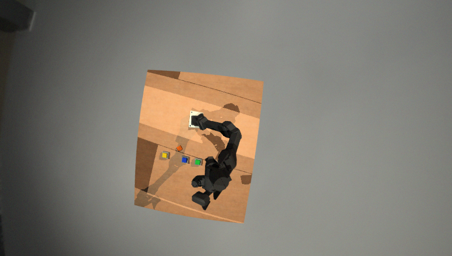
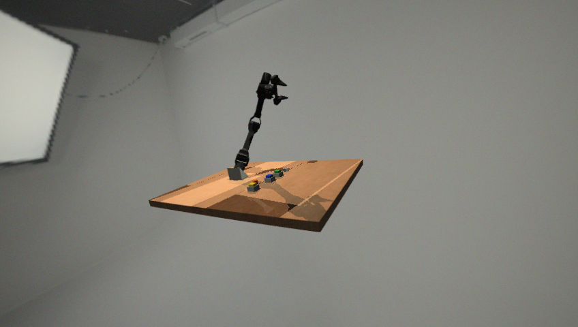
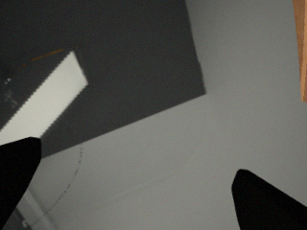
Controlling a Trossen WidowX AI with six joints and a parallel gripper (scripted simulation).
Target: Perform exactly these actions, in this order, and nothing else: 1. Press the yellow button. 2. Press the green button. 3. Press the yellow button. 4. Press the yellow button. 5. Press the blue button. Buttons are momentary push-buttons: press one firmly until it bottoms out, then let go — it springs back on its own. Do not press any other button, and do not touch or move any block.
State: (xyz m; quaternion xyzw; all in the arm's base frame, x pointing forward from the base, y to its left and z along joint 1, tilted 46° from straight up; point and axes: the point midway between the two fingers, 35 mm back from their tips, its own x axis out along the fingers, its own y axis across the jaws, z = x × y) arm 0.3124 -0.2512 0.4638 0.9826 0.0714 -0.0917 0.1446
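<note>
My gripper tip is 12 cm past the yellow button, 38 cm to the left of it and 48 cm above it. The rest, counted from my gripper tip: green button: 9 cm behind, 13 cm to the right, 48 cm below; then white block: 9 cm behind, 1 cm to the right, 51 cm below; then blue button: 10 cm behind, 23 cm to the right, 48 cm below.
</note>
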